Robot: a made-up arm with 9 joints. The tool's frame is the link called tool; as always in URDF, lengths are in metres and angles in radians. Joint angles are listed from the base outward. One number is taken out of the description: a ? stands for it. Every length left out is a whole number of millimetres.
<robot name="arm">
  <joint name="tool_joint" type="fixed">
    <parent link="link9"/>
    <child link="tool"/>
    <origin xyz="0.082 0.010 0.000" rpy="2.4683 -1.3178 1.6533"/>
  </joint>
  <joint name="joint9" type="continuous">
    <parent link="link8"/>
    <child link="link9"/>
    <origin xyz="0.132 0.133 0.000" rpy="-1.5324 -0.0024 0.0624"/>
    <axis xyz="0 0 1"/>
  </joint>
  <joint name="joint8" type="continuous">
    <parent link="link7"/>
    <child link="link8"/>
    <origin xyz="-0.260 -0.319 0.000" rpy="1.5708 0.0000 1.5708"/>
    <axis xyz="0 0 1"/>
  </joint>
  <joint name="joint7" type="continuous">
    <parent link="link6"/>
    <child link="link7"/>
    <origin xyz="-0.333 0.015 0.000" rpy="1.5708 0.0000 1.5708"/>
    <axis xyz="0 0 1"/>
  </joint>
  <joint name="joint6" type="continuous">
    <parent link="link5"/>
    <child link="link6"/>
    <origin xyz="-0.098 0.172 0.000" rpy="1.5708 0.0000 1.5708"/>
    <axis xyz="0 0 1"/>
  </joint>
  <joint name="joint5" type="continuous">
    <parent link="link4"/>
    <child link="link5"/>
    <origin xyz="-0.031 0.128 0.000" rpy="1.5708 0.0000 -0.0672"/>
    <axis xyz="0 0 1"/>
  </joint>
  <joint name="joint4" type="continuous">
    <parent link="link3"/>
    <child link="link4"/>
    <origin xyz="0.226 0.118 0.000" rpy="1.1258 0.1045 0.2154"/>
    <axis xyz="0 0 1"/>
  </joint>
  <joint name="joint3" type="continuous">
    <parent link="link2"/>
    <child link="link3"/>
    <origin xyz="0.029 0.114 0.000" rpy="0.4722 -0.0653 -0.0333"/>
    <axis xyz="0 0 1"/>
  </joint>
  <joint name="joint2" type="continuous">
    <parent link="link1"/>
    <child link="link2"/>
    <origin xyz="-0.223 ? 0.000" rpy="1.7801 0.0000 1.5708"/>
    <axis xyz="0 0 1"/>
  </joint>
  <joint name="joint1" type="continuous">
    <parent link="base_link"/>
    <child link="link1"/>
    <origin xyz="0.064 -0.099 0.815" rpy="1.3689 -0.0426 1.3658"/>
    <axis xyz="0 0 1"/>
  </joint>
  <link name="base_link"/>
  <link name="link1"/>
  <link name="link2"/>
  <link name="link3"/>
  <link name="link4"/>
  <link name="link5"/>
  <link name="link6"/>
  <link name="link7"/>
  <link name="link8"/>
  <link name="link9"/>
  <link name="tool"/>
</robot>
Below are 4 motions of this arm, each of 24 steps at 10 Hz.
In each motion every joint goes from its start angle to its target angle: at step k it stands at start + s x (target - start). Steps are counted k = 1, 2, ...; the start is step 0. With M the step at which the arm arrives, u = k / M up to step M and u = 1 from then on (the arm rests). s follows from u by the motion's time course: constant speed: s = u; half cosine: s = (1 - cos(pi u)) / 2; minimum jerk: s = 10 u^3 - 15 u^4 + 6 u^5.
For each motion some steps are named. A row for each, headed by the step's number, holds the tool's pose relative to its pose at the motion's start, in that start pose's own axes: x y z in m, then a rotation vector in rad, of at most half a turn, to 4 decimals.
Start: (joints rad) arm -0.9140 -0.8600 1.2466 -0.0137 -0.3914 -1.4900 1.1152 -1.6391 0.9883
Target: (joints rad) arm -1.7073 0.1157 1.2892 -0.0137 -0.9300 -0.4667 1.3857 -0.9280 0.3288
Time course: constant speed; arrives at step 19
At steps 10, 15, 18, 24:
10: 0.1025 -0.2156 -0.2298 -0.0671 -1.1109 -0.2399
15: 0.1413 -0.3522 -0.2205 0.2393 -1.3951 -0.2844
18: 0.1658 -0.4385 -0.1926 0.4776 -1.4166 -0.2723
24: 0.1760 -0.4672 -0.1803 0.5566 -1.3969 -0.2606

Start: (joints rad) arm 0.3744 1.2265 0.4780 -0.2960 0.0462 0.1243 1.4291 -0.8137 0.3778
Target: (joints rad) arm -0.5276 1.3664 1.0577 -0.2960 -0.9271 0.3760 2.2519 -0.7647 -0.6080
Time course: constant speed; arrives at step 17
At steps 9, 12, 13, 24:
9: 0.1665 -0.2548 -0.0290 0.1907 0.3968 0.5645
12: 0.2266 -0.2687 -0.0642 0.1519 0.5688 0.7622
13: 0.2427 -0.2677 -0.0763 0.1262 0.6271 0.8311
24: 0.2839 -0.2481 -0.1196 -0.0400 0.8527 1.1264

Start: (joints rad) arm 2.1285 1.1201 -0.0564 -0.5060 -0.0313 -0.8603 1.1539 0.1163 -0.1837
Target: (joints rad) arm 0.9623 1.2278 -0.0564 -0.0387 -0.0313 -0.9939 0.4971 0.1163 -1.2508
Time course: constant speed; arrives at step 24
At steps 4, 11, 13, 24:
4: -0.0340 0.0029 -0.0191 -0.1701 -0.2697 -0.0335
11: -0.0710 0.0106 -0.0816 -0.4607 -0.6833 -0.2266
13: -0.0742 0.0137 -0.1037 -0.5377 -0.7820 -0.3110
24: -0.0301 0.0379 -0.2258 -0.8587 -1.1002 -0.9543

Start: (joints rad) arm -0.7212 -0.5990 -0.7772 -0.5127 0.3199 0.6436 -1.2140 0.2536 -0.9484
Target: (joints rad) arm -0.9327 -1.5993 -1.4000 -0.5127 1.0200 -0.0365 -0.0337 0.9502 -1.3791
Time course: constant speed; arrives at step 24
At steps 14, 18, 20, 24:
14: 0.1293 0.0400 -0.1555 -0.0491 0.7330 1.1735
18: 0.1328 -0.0200 -0.1486 -0.2609 0.9761 1.4277
20: 0.1414 -0.0616 -0.1339 -0.3899 1.1015 1.5224
24: 0.1765 -0.1535 -0.0786 -0.6780 1.3559 1.6306

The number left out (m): 0.027
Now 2 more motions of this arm.
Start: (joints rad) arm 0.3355 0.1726 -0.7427 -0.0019 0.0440 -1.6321 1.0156 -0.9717 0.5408
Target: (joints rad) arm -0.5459 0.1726 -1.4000 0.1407 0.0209 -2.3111 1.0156 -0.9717 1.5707
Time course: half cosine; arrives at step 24
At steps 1, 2, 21, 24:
1: -0.0003 0.0005 -0.0009 0.0010 -0.0006 -0.0005
2: -0.0013 0.0020 -0.0035 0.0041 -0.0025 -0.0020
21: 0.0065 0.0614 -0.1292 0.3368 0.0547 -0.1616
24: 0.0093 0.0623 -0.1308 0.3566 0.0622 -0.1728

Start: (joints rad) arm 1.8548 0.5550 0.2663 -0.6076 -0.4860 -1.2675 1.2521 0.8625 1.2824
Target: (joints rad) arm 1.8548 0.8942 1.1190 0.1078 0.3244 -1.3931 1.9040 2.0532 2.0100
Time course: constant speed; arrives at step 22
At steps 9, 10, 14, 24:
9: 0.0982 -0.1543 -0.0972 0.7402 0.1980 -0.4027
10: 0.1049 -0.1750 -0.1198 0.8108 0.2244 -0.4689
14: 0.1110 -0.2580 -0.2315 1.0542 0.3272 -0.7745
24: -0.0170 -0.3943 -0.5070 1.2786 0.4675 -1.5534

